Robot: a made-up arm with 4 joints.
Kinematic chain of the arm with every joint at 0, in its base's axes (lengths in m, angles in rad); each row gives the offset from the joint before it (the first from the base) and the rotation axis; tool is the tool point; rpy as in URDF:
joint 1: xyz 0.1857 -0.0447 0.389 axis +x
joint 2: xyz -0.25 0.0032 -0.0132 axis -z
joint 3: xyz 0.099 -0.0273 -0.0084 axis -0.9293 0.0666 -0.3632
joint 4: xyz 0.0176 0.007 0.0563 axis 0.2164 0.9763 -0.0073
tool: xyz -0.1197 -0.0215 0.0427 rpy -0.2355 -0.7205 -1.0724
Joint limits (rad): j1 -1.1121..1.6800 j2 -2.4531..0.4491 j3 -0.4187..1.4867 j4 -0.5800..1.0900
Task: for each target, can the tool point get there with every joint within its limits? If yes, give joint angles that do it. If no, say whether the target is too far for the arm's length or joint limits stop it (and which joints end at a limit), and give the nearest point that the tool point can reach.
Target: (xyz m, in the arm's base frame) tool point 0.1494 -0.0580 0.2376
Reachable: no: joint limits stop it (at a limit: joint 1, joint 3) | nearest point 0.0828 0.0140 0.3172 | short by 0.126 m
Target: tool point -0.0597 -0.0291 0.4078
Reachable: yes | joints -0.8041 -2.1652 0.4826 -0.4546
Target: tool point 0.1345 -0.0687 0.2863
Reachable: no: joint limits stop it (at a limit: joint 1, joint 2, joint 3) | nearest point 0.0855 0.0092 0.3240 | short by 0.099 m
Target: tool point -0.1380 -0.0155 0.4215
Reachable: yes | joints -0.5561 -1.7630 0.9571 0.0001
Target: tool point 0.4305 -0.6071 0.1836
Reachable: no: too far | nearest point 0.0674 -0.1906 0.3357 | short by 0.573 m
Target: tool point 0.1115 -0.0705 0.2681
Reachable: no: joint limits stop it (at a limit: joint 1, joint 2, joint 3) | nearest point 0.0664 0.0015 0.3163 | short by 0.098 m
